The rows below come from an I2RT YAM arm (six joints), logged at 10 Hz.
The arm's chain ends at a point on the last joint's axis. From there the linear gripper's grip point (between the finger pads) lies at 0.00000 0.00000 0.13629 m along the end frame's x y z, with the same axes.
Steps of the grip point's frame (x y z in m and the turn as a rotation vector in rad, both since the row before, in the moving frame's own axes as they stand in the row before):
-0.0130, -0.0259, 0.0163, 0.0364, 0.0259, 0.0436
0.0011, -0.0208, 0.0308, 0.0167, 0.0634, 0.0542
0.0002, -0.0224, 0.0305, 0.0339, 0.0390, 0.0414
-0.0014, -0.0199, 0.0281, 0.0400, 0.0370, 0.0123
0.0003, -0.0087, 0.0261, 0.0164, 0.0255, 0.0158
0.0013, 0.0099, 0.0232, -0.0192, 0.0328, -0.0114
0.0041, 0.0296, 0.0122, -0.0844, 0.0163, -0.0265
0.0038, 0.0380, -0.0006, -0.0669, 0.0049, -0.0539
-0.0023, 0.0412, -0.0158, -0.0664, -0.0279, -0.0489
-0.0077, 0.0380, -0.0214, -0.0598, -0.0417, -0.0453
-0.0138, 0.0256, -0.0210, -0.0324, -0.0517, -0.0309
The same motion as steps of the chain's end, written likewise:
-0.0166, -0.0210, 0.0164, 0.0364, 0.0259, 0.0436
-0.0076, -0.0188, 0.0311, 0.0167, 0.0634, 0.0542
-0.0052, -0.0179, 0.0307, 0.0339, 0.0390, 0.0414
-0.0065, -0.0145, 0.0283, 0.0400, 0.0370, 0.0123
-0.0032, -0.0065, 0.0262, 0.0164, 0.0255, 0.0158
-0.0032, 0.0073, 0.0233, -0.0192, 0.0328, -0.0114
0.0017, 0.0181, 0.0127, -0.0844, 0.0163, -0.0265
0.0029, 0.0289, -0.0003, -0.0669, 0.0049, -0.0539
0.0013, 0.0321, -0.0154, -0.0664, -0.0279, -0.0489
-0.0022, 0.0297, -0.0210, -0.0598, -0.0417, -0.0453
-0.0068, 0.0211, -0.0207, -0.0324, -0.0517, -0.0309

